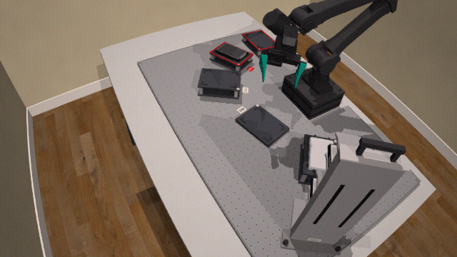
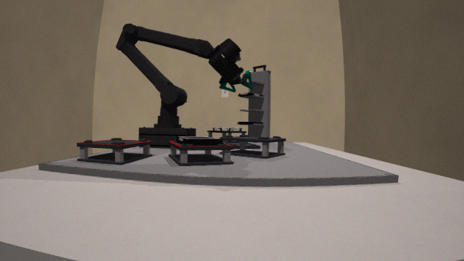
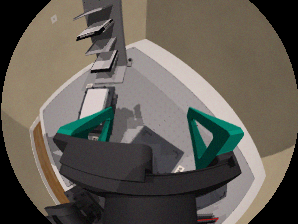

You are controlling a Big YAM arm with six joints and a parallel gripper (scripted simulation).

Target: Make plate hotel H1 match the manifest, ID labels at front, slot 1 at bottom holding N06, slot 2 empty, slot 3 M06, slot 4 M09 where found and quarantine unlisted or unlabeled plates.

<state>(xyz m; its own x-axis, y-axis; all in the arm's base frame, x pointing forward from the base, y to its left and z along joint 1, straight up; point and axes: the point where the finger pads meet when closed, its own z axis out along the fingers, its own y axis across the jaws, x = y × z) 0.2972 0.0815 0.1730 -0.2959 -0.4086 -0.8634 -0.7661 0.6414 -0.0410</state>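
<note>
The white plate lies 70 mm behind my hand, 190 mm to the left of it and 180 mm below it. From my hand the other things lie so: H1 deck label: 60 mm behind, 360 mm to the left, 240 mm below; plate hotel H1: 100 mm ahead, 400 mm to the left, 40 mm below; red-rimmed quarantine nest: 300 mm behind, 500 mm to the right, 210 mm below.
</note>
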